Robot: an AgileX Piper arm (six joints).
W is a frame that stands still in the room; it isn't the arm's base.
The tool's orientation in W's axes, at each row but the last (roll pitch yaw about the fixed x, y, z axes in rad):
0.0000 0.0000 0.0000
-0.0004 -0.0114 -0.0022
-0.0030 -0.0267 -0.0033
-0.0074 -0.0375 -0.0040
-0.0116 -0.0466 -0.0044
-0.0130 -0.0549 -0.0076
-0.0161 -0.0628 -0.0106
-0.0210 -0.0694 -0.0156
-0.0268 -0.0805 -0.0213
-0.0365 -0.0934 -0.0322
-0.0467 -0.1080 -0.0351
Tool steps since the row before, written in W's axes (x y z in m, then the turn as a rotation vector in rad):
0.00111 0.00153 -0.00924 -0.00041 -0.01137 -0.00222
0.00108 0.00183 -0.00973 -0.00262 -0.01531 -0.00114
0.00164 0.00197 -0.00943 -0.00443 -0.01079 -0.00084
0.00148 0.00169 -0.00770 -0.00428 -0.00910 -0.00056
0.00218 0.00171 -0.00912 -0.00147 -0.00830 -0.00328
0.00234 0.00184 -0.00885 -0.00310 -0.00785 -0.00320
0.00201 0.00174 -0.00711 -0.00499 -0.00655 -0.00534
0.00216 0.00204 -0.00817 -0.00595 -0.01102 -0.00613
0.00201 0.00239 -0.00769 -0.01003 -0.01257 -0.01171
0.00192 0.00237 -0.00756 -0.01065 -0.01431 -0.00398
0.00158 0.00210 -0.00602 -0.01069 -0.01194 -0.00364
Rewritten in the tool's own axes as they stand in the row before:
0.00111 0.00153 -0.00924 -0.00041 -0.01137 -0.00222
0.00096 0.00184 -0.00974 -0.00260 -0.01532 -0.00112
0.00138 0.00200 -0.00946 -0.00442 -0.01080 -0.00075
0.00118 0.00175 -0.00774 -0.00426 -0.00911 -0.00047
0.00175 0.00183 -0.00919 -0.00158 -0.00827 -0.00331
0.00184 0.00197 -0.00894 -0.00321 -0.00783 -0.00313
0.00154 0.00188 -0.00719 -0.00525 -0.00652 -0.00513
0.00156 0.00225 -0.00825 -0.00619 -0.01099 -0.00595
0.00133 0.00264 -0.00775 -0.01067 -0.01248 -0.01123
0.00113 0.00271 -0.00761 -0.01051 -0.01453 -0.00355
0.00085 0.00244 -0.00604 -0.01060 -0.01218 -0.00308

